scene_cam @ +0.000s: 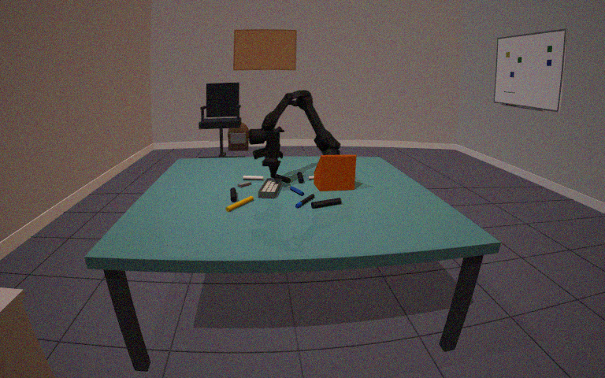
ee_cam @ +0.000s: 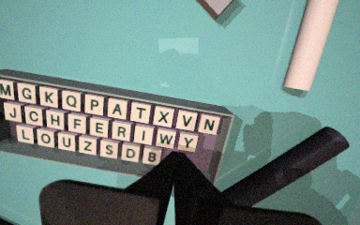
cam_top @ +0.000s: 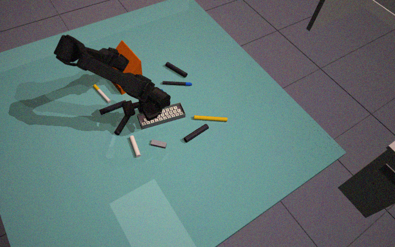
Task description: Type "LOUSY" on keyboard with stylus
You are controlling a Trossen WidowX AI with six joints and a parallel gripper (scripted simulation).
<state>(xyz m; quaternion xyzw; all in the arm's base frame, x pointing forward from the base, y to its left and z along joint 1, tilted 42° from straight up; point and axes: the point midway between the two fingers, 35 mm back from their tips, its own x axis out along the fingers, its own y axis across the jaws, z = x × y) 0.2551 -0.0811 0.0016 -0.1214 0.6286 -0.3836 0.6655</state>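
Now: gripper tip 80 mm to the right of the stylus, 70 mm past it and 30 mm above it. Also, from my gripper tip: grey block: 120 mm ahead, 40 mm to the right, 30 mm below; then blue-tipped pen: 260 mm to the left, 60 mm behind, 30 mm below; then whitish cylinder: 120 mm to the right, 70 mm ahead, 30 mm below.
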